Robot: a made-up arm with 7 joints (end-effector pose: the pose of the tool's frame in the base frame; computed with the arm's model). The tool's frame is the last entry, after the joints. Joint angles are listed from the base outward.
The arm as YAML. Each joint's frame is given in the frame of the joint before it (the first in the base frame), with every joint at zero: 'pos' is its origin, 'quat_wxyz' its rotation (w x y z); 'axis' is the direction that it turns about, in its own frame. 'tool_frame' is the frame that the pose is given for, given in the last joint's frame.
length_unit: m
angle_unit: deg
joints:
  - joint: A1
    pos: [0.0, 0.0, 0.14]
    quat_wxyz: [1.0, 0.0, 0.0, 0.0]
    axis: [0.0, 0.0, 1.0]
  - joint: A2
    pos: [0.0, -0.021, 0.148]
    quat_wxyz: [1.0, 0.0, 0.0, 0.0]
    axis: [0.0, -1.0, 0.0]
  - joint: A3
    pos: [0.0, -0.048, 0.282]
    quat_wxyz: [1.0, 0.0, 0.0, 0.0]
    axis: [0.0, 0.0, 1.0]
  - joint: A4
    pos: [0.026, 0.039, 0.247]
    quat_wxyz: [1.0, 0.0, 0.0, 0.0]
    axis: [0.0, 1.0, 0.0]
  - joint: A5
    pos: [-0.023, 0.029, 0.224]
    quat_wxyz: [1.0, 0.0, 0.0, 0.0]
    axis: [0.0, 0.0, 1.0]
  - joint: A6
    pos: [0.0, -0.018, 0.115]
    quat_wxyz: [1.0, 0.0, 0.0, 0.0]
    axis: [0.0, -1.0, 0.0]
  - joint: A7
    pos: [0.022, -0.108, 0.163]
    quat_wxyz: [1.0, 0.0, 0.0, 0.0]
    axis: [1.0, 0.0, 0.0]
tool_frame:
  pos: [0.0, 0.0, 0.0]
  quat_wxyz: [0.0, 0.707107, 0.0, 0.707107]
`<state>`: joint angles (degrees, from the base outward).
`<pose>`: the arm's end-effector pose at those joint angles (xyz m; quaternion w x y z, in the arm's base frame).
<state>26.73 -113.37 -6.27 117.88 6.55 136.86 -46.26</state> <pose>0.4175 0.0168 -0.1896 0.0866 0.8102 0.5775 -0.0508</pose>
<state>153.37 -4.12 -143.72 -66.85 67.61 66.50 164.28</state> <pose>-0.3406 -0.0819 1.0031 0.7738 -0.3414 -0.4056 0.3466</pose>
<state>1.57 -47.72 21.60 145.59 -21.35 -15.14 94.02</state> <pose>0.3089 -0.0135 0.1414 0.7012 0.5649 -0.1458 -0.4099</pose>
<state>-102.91 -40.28 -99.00 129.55 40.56 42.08 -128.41</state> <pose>-0.4469 0.0632 0.5645 0.0208 -0.6614 0.7330 0.1576</pose>
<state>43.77 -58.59 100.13 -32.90 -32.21 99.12 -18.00</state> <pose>0.7184 0.1058 0.6342 0.4648 -0.4601 0.3232 -0.6839</pose>
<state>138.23 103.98 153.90 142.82 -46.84 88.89 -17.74</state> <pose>0.1759 -0.1952 -0.2170 0.3032 -0.8066 -0.0886 0.4996</pose>
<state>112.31 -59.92 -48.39 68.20 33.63 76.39 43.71</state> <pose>0.1160 0.8335 0.5333 0.3455 -0.8531 -0.2231 -0.3212</pose>
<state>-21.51 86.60 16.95 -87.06 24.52 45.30 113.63</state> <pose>-0.5821 -0.0752 -0.0829 0.3237 0.1039 -0.9137 -0.2225</pose>
